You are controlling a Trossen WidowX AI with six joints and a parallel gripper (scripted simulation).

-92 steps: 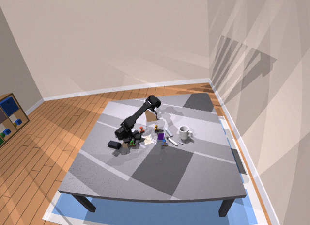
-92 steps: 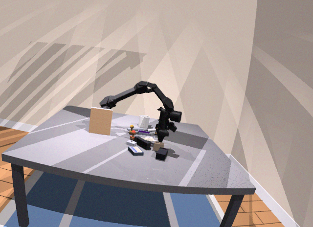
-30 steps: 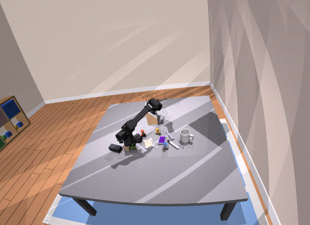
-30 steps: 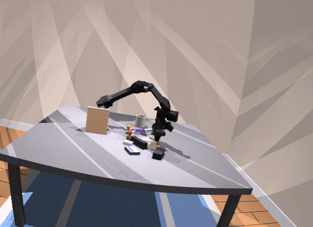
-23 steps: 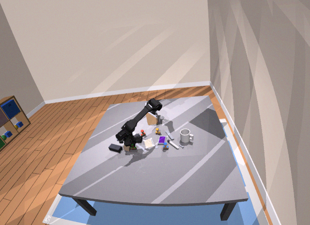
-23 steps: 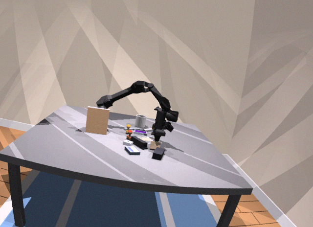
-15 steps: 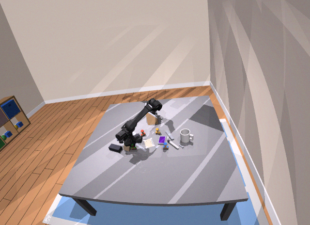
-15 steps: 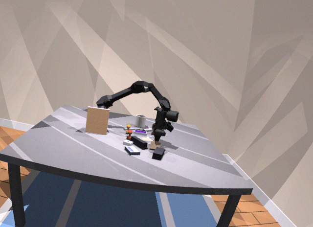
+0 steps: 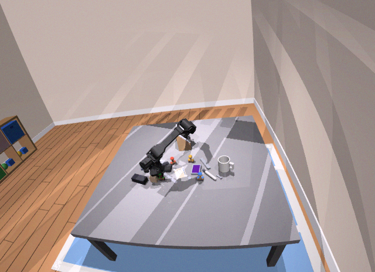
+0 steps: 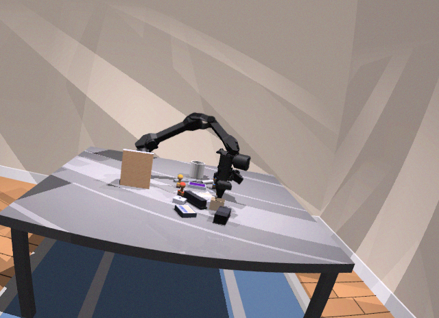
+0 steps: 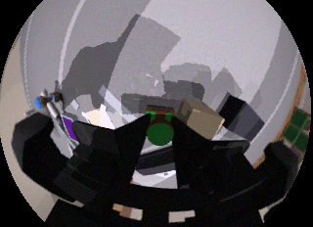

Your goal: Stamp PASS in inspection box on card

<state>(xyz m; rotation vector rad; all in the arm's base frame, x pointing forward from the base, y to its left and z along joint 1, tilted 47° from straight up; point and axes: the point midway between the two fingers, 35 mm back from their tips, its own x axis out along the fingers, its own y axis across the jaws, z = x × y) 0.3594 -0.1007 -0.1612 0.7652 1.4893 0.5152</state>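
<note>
The tan block lies 50 mm to the right of my gripper tip, 20 mm behind it and 10 mm below it. Also, from my gripper tip: green-knobbed stamp (10 mm below); long black block (110 mm behind, 20 mm below, 10 mm to the right); cream card (130 mm to the left, 50 mm behind, 30 mm below).
</note>
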